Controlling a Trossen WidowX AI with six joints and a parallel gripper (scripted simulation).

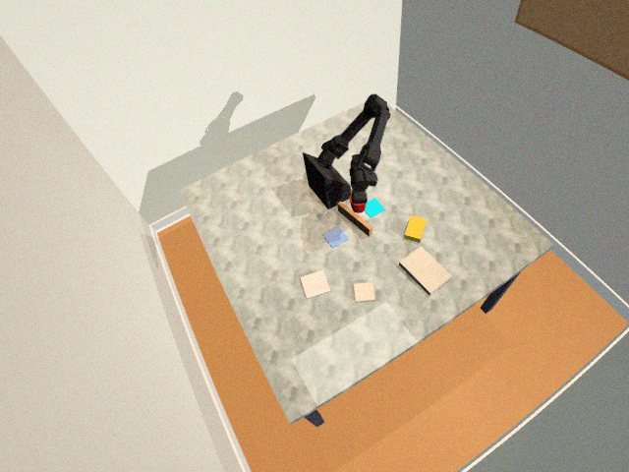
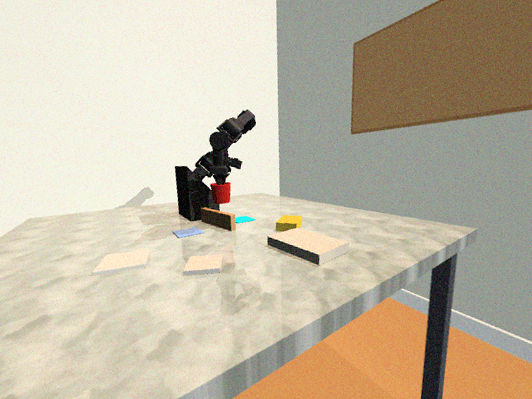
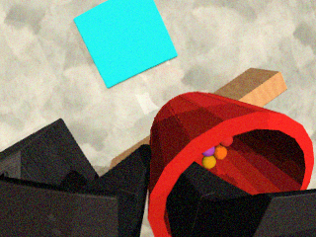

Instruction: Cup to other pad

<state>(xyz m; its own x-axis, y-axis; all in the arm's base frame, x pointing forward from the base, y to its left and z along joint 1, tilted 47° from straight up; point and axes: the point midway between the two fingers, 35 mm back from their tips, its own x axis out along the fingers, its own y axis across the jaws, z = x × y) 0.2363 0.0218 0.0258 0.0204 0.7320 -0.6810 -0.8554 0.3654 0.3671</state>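
Right now my gripper tip is 2 cm short of the brown wooden bar, 4 cm to the left of it and 10 cm above it. The rest, counted from my gripper tip: light blue pad 4 cm ahead, 15 cm to the right, 13 cm below; thick beige slab 40 cm ahead, 5 cm to the left, 11 cm below; red cup 3 cm ahead, 2 cm to the right.
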